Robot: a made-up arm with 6 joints. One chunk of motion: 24 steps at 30 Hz.
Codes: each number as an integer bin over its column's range. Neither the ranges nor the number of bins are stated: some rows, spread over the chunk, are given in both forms.
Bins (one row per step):
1: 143 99 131 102 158 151
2: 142 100 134 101 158 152
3: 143 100 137 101 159 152
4: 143 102 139 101 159 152
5: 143 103 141 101 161 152
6: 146 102 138 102 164 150
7: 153 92 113 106 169 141
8: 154 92 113 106 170 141
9: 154 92 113 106 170 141
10: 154 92 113 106 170 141
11: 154 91 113 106 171 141
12: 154 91 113 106 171 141
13: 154 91 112 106 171 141
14: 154 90 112 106 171 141
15: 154 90 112 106 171 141
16: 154 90 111 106 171 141
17: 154 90 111 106 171 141
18: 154 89 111 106 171 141
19: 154 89 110 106 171 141
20: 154 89 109 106 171 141
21: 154 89 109 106 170 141
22: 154 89 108 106 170 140
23: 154 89 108 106 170 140
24: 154 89 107 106 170 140
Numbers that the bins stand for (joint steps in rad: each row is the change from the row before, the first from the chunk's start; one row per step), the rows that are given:
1: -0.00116 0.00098 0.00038 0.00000 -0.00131 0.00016
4: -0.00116 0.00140 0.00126 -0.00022 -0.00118 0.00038
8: 0.00122 -0.00001 -0.00159 0.00086 0.00033 -0.00204
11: 0.00122 -0.00015 -0.00159 0.00086 0.00047 -0.00204
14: 0.00122 -0.00029 -0.00170 0.00086 0.00047 -0.00204
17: 0.00122 -0.00029 -0.00181 0.00086 0.00047 -0.00204
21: 0.00122 -0.00044 -0.00203 0.00086 0.00033 -0.00204
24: 0.00122 -0.00044 -0.00225 0.00086 0.00033 -0.00225
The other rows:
2: -0.00137 0.00112 0.00071 -0.00022 -0.00131 0.00038
3: -0.00116 0.00112 0.00104 -0.00022 -0.00118 0.00038
5: -0.00116 0.00154 0.00148 -0.00022 -0.00090 0.00038
6: -0.00051 0.00140 0.00115 0.00000 -0.00049 -0.00006
7: 0.00100 -0.00001 -0.00159 0.00086 0.00020 -0.00204
9: 0.00122 -0.00001 -0.00159 0.00086 0.00033 -0.00204
10: 0.00122 -0.00001 -0.00159 0.00086 0.00033 -0.00204
12: 0.00122 -0.00015 -0.00159 0.00086 0.00047 -0.00204
13: 0.00122 -0.00015 -0.00170 0.00086 0.00047 -0.00204
15: 0.00122 -0.00029 -0.00170 0.00086 0.00047 -0.00204
16: 0.00122 -0.00029 -0.00181 0.00086 0.00047 -0.00204
18: 0.00122 -0.00044 -0.00181 0.00086 0.00047 -0.00204
19: 0.00122 -0.00044 -0.00192 0.00086 0.00047 -0.00204
20: 0.00122 -0.00044 -0.00203 0.00086 0.00047 -0.00204
22: 0.00122 -0.00044 -0.00214 0.00086 0.00033 -0.00225
23: 0.00122 -0.00044 -0.00214 0.00086 0.00033 -0.00225

